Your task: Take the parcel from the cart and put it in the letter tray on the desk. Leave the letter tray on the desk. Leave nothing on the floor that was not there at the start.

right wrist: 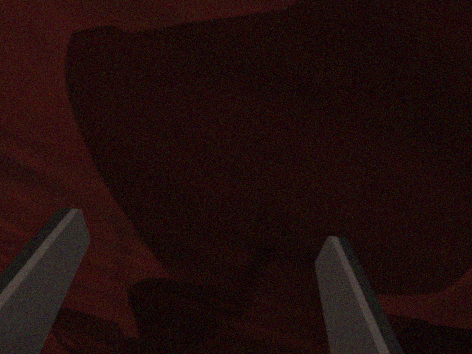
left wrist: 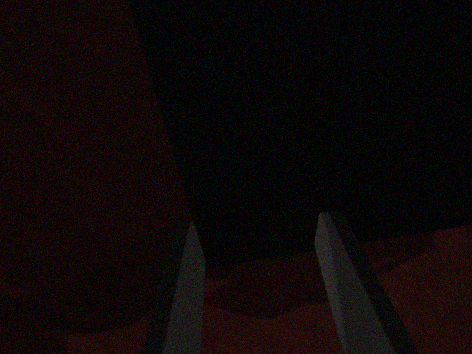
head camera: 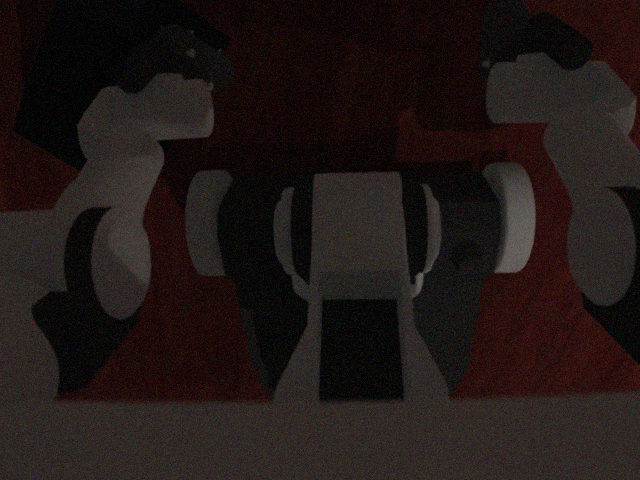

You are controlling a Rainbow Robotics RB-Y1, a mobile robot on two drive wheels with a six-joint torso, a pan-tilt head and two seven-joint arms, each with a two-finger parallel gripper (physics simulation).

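Frame: origin at the robot's base, x ahead, y left, z up, level; metres.
Seen in the pictures: left gripper, fingertip midpoint: [left wrist: 258,232] [head camera: 204,44]; right gripper, fingertip midpoint: [right wrist: 206,238] [head camera: 488,28].
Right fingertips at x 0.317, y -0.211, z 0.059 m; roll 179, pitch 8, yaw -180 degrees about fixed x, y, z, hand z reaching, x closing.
Observation:
A point is followed by its place in that frame.
The scene is very dark. I see no parcel, cart, letter tray or desk in any view. In the left wrist view my left gripper [left wrist: 258,232] @(x 0.312, y 0.238, z 0.068 m) has its two pale fingers about half apart, and only dark red floor and shadow show between them. It appears as a black shape at the top left of the head view [head camera: 182,50] @(x 0.331, y 0.215, z 0.238 m). In the right wrist view my right gripper [right wrist: 206,238] @(x 0.317, y -0.211, z 0.059 m) is wide open and empty over the shadowed floor. It sits at the top right of the head view [head camera: 520,33] @(x 0.334, y -0.198, z 0.242 m).
The head camera looks down on my own body: the pale torso column [head camera: 361,238] @(x 0.154, y -0.003, z 0.409 m) in the middle, with white wheels at the left [head camera: 206,221] and right [head camera: 510,216]. Dark red wooden floor [head camera: 190,343] @(x -0.418, y 0.436, z 0.001 m) lies around them, partly under my shadow.

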